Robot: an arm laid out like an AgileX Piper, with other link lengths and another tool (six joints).
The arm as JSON. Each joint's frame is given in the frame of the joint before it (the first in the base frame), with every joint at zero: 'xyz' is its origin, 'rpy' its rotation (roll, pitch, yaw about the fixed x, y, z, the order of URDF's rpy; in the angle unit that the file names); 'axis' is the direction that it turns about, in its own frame. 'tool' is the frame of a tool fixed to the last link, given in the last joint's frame.
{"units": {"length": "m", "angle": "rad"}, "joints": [
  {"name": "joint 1", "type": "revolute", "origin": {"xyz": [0.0, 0.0, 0.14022], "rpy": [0.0, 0.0, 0.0]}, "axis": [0.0, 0.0, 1.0]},
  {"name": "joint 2", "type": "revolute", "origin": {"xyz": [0.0, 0.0, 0.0], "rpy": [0.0, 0.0, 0.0]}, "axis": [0.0, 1.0, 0.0]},
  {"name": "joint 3", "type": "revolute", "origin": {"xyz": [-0.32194, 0.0, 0.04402], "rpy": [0.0, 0.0, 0.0]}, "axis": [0.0, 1.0, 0.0]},
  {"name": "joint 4", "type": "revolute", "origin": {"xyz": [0.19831, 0.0, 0.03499], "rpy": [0.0, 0.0, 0.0]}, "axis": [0.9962, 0.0, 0.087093]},
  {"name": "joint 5", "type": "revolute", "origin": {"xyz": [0.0, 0.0, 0.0], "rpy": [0.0, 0.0, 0.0]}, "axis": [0.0, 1.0, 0.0]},
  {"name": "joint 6", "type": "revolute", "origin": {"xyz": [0.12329, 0.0, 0.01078], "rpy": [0.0, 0.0, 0.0]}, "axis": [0.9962, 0.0, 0.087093]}
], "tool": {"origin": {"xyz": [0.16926, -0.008, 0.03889], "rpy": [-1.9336, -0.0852, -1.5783]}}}
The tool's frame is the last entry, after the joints.
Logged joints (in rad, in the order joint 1, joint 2, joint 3, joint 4, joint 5, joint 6), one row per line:
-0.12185 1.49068 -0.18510 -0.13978 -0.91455 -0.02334
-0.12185 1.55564 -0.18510 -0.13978 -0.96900 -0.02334
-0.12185 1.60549 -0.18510 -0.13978 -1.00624 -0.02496
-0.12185 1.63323 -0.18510 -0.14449 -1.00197 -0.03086
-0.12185 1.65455 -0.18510 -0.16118 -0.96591 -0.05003
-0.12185 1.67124 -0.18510 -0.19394 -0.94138 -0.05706
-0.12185 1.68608 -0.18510 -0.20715 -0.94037 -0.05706
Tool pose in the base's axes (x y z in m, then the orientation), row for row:
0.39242 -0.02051 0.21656 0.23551 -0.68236 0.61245 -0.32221
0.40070 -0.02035 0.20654 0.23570 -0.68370 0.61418 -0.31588
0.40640 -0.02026 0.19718 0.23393 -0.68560 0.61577 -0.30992
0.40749 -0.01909 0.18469 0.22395 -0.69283 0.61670 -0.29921
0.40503 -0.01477 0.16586 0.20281 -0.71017 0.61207 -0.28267
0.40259 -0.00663 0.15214 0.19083 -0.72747 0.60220 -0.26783
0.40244 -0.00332 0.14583 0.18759 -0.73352 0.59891 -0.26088
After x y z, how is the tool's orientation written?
As a quaternion, w x y z.
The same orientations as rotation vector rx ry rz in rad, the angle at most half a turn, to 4 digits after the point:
-1.8719 1.6801 -0.8839
-1.8754 1.6847 -0.8665
-1.8823 1.6906 -0.8509
-1.9122 1.7021 -0.8258
-1.9822 1.7084 -0.7890
-2.0436 1.6917 -0.7524
-2.0642 1.6854 -0.7342

